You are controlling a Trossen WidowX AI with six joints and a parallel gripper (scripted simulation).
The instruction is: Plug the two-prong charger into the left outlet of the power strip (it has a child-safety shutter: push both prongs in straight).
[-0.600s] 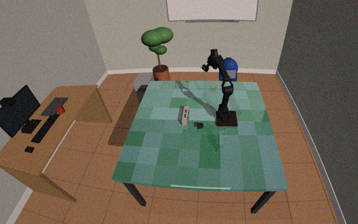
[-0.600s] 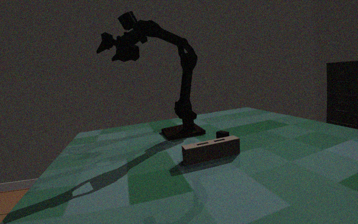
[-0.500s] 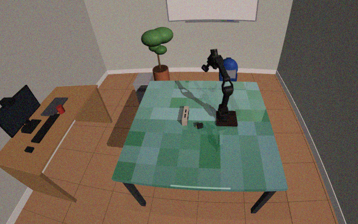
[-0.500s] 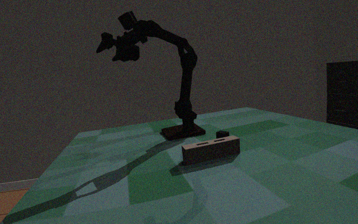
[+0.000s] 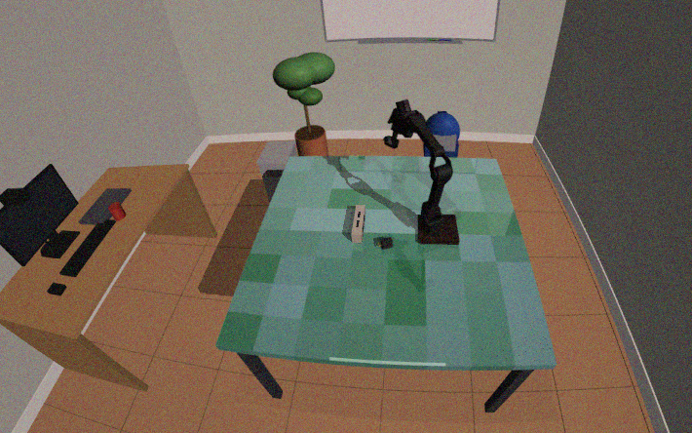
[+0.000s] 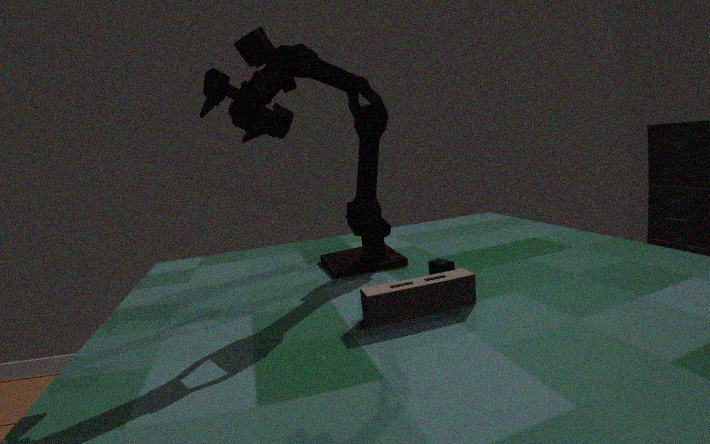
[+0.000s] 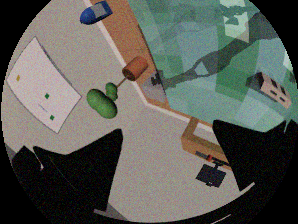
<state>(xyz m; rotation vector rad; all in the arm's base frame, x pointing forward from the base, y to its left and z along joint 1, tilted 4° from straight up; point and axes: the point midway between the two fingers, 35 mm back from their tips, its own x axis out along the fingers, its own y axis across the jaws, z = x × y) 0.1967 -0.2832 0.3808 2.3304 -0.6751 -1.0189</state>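
Right now my gripper tip is 420 mm to the right of the charger, 340 mm above it and 10 mm past it.
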